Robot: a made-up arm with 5 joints.
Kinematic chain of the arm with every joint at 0, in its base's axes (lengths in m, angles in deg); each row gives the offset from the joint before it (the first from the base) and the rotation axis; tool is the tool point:
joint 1: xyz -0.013 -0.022 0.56 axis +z
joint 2: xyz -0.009 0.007 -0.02 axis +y
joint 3: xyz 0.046 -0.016 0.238 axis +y
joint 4: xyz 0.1 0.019 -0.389 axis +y
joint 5: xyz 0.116 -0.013 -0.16 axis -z
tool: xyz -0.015 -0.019 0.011
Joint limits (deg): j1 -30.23..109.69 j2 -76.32..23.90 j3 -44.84..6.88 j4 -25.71..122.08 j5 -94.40..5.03
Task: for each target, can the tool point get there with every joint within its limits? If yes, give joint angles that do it. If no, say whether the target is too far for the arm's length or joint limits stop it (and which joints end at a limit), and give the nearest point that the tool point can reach.
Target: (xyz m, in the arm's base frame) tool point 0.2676 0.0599 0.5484
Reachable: yes | joints 21.48 -57.44 -20.81 94.56 -51.36
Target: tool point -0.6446 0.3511 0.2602
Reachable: no: joint limits stop it (at a limit: joint 1, joint 2, joint 3, joint 5) | nearest point -0.1739 0.4765 0.2905 | short by 0.488 m
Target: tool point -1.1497 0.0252 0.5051
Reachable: no: too far | nearest point -0.1973 -0.0143 0.3800 | short by 0.961 m
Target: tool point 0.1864 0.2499 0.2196
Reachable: yes | joints 57.13 15.37 -16.30 1.51 -84.17
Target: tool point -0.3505 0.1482 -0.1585
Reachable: no: joint limits stop it (at a limit: joint 1, joint 2, joint 5) | nearest point -0.0734 0.1958 0.1432 | short by 0.412 m
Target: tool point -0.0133 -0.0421 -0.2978
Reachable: no: joint limits stop it (at a limit: joint 1, joint 2, joint 5) | nearest point 0.0308 -0.0666 0.1395 | short by 0.440 m
